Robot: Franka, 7 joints.
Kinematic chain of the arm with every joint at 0, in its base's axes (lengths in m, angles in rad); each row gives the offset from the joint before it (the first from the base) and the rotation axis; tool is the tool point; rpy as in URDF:
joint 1: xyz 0 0 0.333 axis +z
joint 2: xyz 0 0 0 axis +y
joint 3: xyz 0 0 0.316 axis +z
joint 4: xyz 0.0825 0 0 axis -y
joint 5: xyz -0.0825 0 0.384 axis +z
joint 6: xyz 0 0 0 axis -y
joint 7: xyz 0.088 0 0 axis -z
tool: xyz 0 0 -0.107 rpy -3.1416 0 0
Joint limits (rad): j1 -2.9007..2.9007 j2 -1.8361..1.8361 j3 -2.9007..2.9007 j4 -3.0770..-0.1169 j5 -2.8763..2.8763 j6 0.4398..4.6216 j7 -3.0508..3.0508
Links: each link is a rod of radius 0.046 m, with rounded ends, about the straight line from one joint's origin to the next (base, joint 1, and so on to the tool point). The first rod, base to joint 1, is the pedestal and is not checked.
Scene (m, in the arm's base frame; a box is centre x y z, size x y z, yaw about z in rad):
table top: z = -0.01
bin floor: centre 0.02 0.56 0 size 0.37 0.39 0.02 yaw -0.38
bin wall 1: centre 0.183 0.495 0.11 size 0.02 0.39 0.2 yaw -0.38
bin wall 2: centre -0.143 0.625 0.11 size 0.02 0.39 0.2 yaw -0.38
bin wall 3: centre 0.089 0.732 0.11 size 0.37 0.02 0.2 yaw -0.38
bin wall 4: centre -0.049 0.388 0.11 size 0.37 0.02 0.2 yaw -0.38
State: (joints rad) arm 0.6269 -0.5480 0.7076 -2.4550 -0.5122 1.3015 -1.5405
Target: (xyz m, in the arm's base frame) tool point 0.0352 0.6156 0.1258
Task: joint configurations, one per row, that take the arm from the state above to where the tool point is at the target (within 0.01 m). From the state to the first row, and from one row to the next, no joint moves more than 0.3 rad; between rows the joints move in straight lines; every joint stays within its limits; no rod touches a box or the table.
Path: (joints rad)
1: 0.7103 -0.2674 0.6789 -2.3036 -0.5360 1.4283 -1.5405
2: 0.7937 0.0133 0.6502 -2.1521 -0.5598 1.5550 -1.5405
3: 0.8771 0.2939 0.6214 -2.0007 -0.5835 1.6818 -1.5405
4: 0.9605 0.5745 0.5927 -1.8493 -0.6073 1.8085 -1.5405
5: 1.0438 0.8552 0.5640 -1.6979 -0.6311 1.9353 -1.5405

